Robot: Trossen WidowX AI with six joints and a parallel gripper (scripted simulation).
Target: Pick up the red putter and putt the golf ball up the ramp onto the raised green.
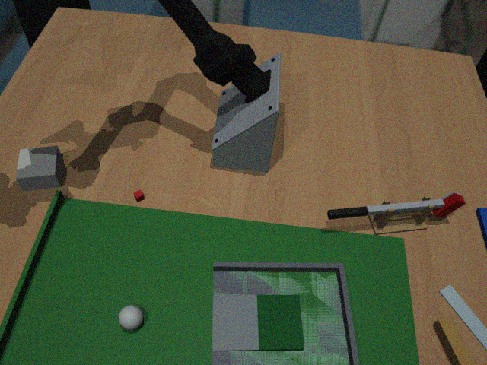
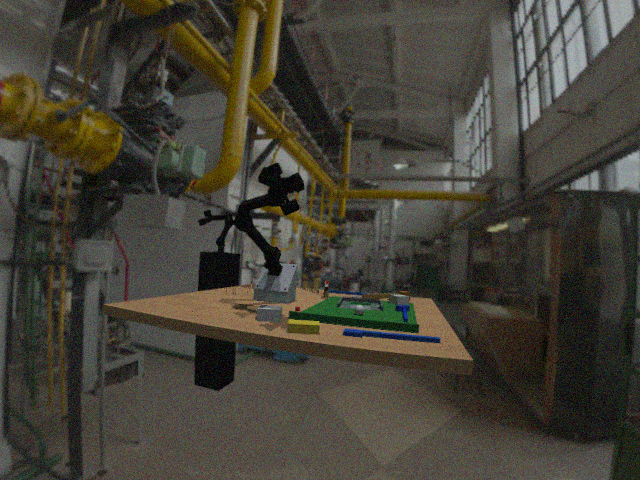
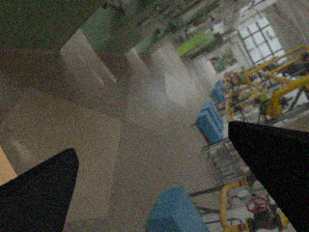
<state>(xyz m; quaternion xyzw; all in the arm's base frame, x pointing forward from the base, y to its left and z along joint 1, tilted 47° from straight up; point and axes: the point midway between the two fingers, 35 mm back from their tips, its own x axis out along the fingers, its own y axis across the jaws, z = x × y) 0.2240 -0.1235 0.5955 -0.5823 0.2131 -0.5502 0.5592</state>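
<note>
The small red cube lies 30 mm behind my gripper tip, 330 mm to the left of it and 440 mm below it. From my gripper tip the other things lie so: white golf ball 240 mm ahead, 380 mm to the left, 420 mm below; green mat 240 mm ahead, 530 mm to the left, 450 mm below; red putter 50 mm behind, 870 mm to the left, 390 mm below.
</note>
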